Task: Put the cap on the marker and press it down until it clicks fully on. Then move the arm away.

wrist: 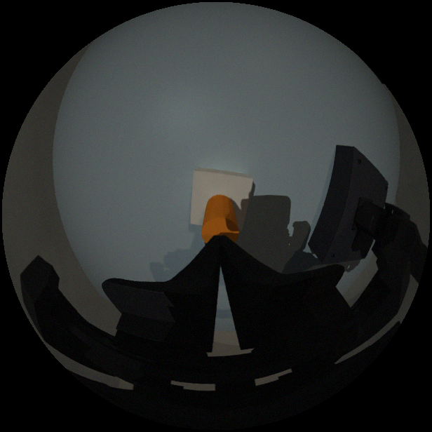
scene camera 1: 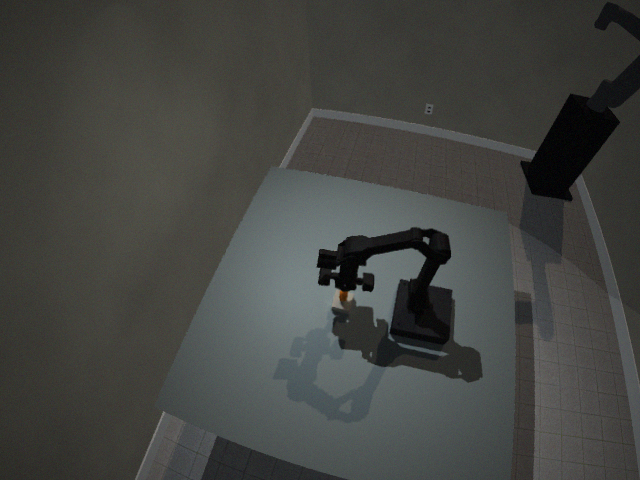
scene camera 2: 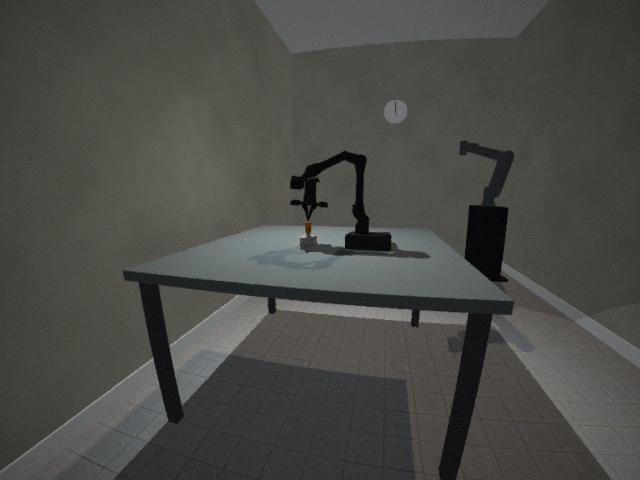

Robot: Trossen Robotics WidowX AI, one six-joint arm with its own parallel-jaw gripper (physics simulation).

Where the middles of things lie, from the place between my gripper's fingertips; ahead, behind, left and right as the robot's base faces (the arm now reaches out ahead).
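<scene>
From my hand, I find the orange cap [wrist: 219, 218] 4 cm below my hand. The pale square block [wrist: 207, 182] is 10 cm below my hand.
</scene>
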